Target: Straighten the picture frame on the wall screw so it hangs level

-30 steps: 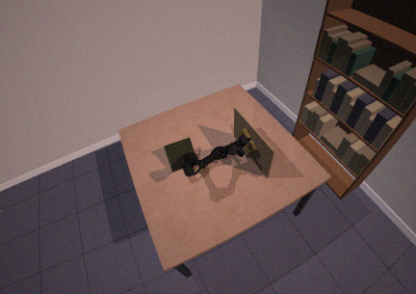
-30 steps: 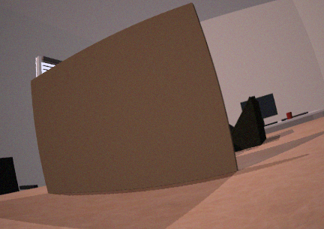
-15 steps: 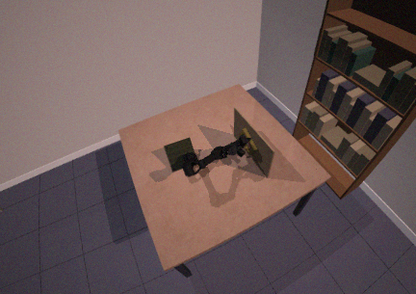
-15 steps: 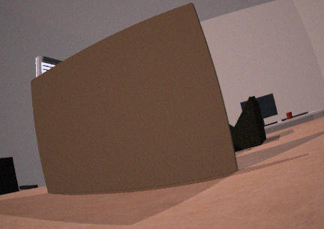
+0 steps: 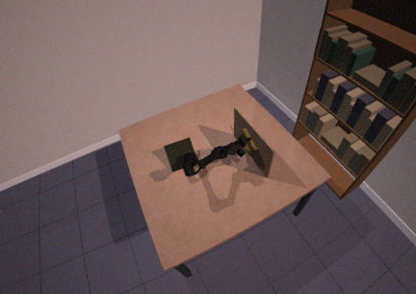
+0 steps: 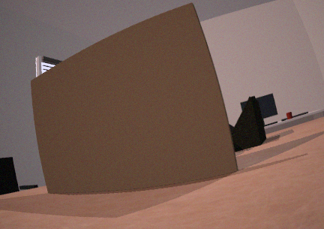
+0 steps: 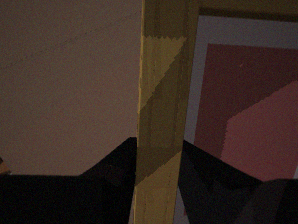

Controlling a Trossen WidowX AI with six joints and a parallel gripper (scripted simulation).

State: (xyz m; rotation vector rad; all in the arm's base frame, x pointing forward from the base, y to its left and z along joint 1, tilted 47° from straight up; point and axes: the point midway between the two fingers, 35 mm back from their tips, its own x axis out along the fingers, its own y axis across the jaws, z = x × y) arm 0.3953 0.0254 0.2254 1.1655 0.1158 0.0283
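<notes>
Right now the picture frame is 2 cm to the left of my gripper tip and 5 cm below it. From my gripper tip the other things lie so: wall panel 1 cm ahead, 2 cm to the left, 6 cm below.
</notes>
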